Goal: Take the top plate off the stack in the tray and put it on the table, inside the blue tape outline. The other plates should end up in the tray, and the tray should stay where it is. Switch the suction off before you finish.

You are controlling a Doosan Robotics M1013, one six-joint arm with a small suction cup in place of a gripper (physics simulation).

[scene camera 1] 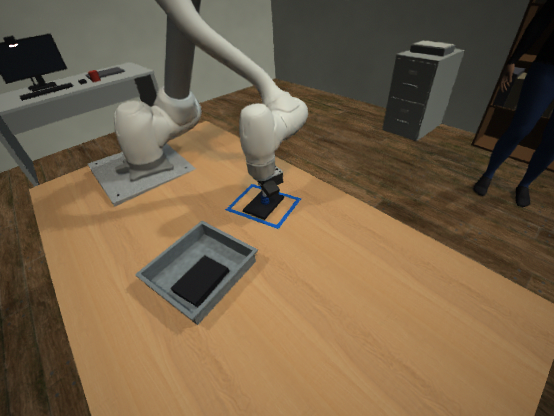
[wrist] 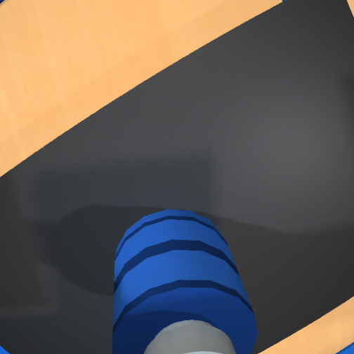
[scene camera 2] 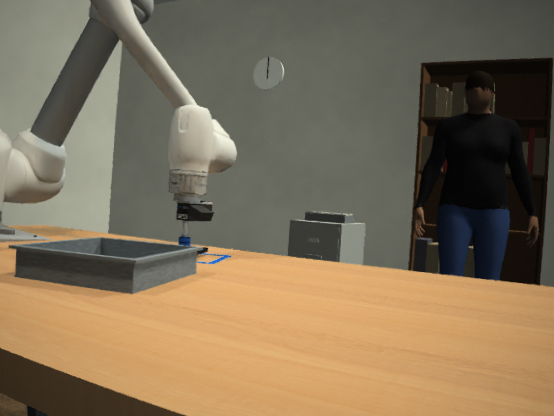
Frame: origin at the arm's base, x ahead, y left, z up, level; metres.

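Seen in the pictures: hand, its tool point: [scene camera 1: 265, 204]; arm's base, origin of its link: [scene camera 1: 148, 165].
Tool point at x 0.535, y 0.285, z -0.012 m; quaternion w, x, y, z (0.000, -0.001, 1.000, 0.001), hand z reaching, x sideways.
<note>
Offsets run from my tool point to a thing's top centre. "pt": to the spot under its first point.
The suction cup [scene camera 1: 265, 200] [scene camera 2: 185, 241] [wrist: 179, 270], blue and ribbed, is on the upper face of the black top plate {0.011 m up, 0.001 m back, 0.006 m right} [scene camera 1: 257, 209] [scene camera 2: 202, 250] [wrist: 280, 145] and holds it. The plate looks level, at or very near the table surface. In scene camera 1 it appears within the blue tape outline {pt 0.008 m down, 0.085 m ahead, 0.047 m left} [scene camera 1: 290, 213] [scene camera 2: 222, 259], close to the side facing the tray. Any small gap beneath it cannot be told. The grey tray {0.040 m up, 0.139 m ahead, 0.297 m right} [scene camera 1: 228, 286] [scene camera 2: 75, 272] stands on the table, apart from the outline. Black plates {0.013 m up, 0.169 m ahead, 0.309 m right} [scene camera 1: 200, 280] lie flat in it; how many cannot be told.
The arm's base plate [scene camera 1: 111, 190] is bolted at the table's back left corner. A desk [scene camera 1: 75, 105] with a monitor [scene camera 1: 31, 57] stands behind it. A filing cabinet [scene camera 1: 411, 95] [scene camera 2: 315, 239] and a standing person [scene camera 1: 525, 120] [scene camera 2: 475, 160] are beyond the table.
</note>
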